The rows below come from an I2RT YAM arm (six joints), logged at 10 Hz.
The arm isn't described. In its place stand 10 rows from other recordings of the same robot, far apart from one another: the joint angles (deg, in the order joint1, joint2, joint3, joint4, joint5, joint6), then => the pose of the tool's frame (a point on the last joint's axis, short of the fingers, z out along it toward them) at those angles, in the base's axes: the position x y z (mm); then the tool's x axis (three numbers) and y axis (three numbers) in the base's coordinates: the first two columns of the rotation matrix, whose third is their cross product.
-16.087 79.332 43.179 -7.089 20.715 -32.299 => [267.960 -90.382 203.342 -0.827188 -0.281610 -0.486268 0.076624 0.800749 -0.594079]
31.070 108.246 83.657 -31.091 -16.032 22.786 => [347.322 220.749 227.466 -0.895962 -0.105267 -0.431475 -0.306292 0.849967 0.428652]
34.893 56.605 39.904 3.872 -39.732 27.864 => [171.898 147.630 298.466 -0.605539 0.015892 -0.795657 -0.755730 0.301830 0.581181]
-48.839 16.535 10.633 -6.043 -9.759 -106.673 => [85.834 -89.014 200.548 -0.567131 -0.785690 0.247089 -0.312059 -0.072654 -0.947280]
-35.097 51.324 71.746 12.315 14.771 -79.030 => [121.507 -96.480 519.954 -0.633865 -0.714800 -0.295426 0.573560 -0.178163 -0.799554]
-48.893 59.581 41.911 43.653 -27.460 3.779 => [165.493 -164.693 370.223 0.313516 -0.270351 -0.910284 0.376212 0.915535 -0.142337]
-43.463 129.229 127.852 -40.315 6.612 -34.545 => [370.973 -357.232 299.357 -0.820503 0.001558 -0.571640 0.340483 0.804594 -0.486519]
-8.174 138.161 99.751 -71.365 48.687 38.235 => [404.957 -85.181 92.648 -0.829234 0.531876 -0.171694 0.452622 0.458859 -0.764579]
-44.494 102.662 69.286 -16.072 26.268 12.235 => [263.113 -280.594 205.922 -0.353004 0.613234 -0.706634 0.929632 0.315211 -0.190856]
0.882 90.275 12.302 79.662 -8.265 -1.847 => [240.076 8.814 153.598 0.034577 -0.031367 -0.998910 -0.157873 0.986786 -0.036451]
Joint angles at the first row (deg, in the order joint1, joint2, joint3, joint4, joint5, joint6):
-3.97 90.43 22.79 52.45 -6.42 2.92
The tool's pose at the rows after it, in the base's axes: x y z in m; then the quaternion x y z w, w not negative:
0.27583 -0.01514 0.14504 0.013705 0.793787 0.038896 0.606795
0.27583 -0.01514 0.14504 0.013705 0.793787 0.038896 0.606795
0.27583 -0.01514 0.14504 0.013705 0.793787 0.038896 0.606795
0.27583 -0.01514 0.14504 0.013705 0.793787 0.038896 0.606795
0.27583 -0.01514 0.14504 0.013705 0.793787 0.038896 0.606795
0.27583 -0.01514 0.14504 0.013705 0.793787 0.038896 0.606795
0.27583 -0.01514 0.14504 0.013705 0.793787 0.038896 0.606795
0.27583 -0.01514 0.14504 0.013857 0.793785 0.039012 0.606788
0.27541 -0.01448 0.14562 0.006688 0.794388 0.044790 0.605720
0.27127 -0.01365 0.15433 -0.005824 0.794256 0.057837 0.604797
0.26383 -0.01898 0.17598 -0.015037 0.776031 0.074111 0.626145
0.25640 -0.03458 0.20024 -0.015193 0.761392 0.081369 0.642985
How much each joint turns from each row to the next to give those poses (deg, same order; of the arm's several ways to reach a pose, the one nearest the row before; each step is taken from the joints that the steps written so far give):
0.00 0.00 0.00 0.00 0.01 0.00
0.00 0.00 0.00 0.00 0.00 0.00
0.00 0.00 0.00 0.00 0.00 0.00
0.00 0.00 0.00 0.00 0.00 0.00
0.00 0.00 0.00 0.00 0.00 0.00
0.00 0.00 0.00 0.00 0.00 0.00
0.00 0.00 0.00 0.00 0.00 0.00
0.00 0.00 0.00 0.00 0.00 0.02
0.00 -0.30 0.00 -0.44 -1.03 -0.26
-0.17 -3.41 -0.03 -3.45 -2.23 -0.29
-1.77 -6.19 0.07 -3.02 -3.80 0.37
-4.24 -6.14 1.49 -5.16 -4.79 0.25

